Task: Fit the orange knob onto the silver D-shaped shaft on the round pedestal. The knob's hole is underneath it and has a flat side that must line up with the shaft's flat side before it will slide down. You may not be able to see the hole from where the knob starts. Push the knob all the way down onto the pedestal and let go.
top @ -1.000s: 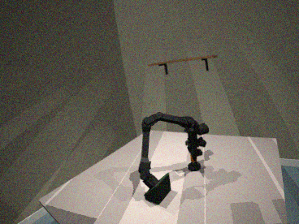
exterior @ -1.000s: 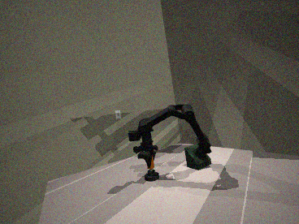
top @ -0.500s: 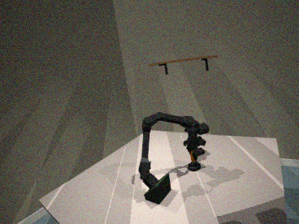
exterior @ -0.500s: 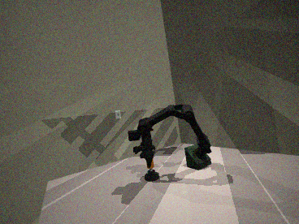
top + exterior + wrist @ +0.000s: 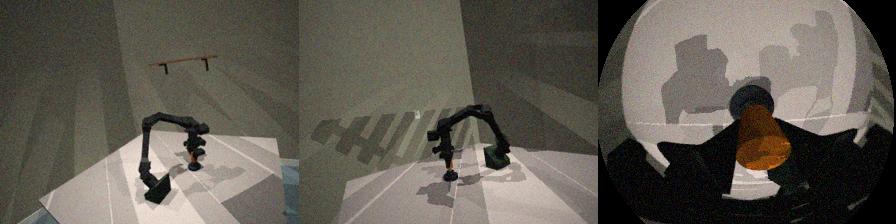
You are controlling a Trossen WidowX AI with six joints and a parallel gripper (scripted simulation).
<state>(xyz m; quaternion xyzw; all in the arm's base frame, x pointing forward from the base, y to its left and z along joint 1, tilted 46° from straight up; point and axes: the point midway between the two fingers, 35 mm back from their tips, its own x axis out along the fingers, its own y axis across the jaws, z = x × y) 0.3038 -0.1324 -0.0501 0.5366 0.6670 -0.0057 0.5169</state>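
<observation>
Right now the dark round pedestal is 4 cm below my gripper tip. Also, from my gripper tip: orange knob: 3 cm above.
</observation>
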